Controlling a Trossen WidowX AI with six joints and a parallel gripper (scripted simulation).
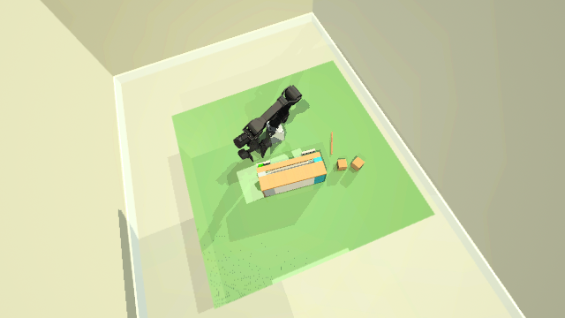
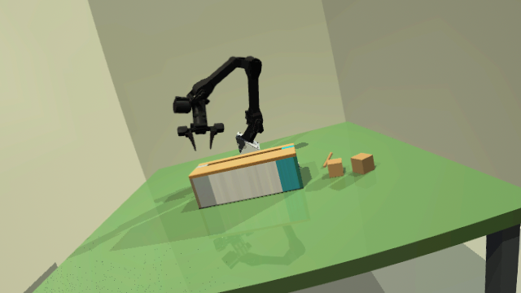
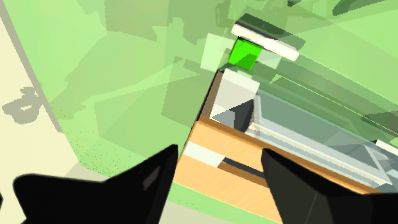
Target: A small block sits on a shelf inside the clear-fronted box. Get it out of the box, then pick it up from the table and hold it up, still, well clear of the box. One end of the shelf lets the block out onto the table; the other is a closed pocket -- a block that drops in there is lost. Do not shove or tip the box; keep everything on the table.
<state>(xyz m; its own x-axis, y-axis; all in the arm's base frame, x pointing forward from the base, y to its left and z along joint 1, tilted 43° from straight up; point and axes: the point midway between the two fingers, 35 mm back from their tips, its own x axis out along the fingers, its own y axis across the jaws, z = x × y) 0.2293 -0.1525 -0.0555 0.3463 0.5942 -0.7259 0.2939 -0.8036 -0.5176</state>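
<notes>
Now: gripper tip 16 cm above the small green block and 2 cm past it. The rest, counted from my gripper tip: thin wooden stick (49 cm to the left, 17 cm below, 6 cm behind); then box (16 cm to the left, 11 cm below, 6 cm ahead).
</notes>
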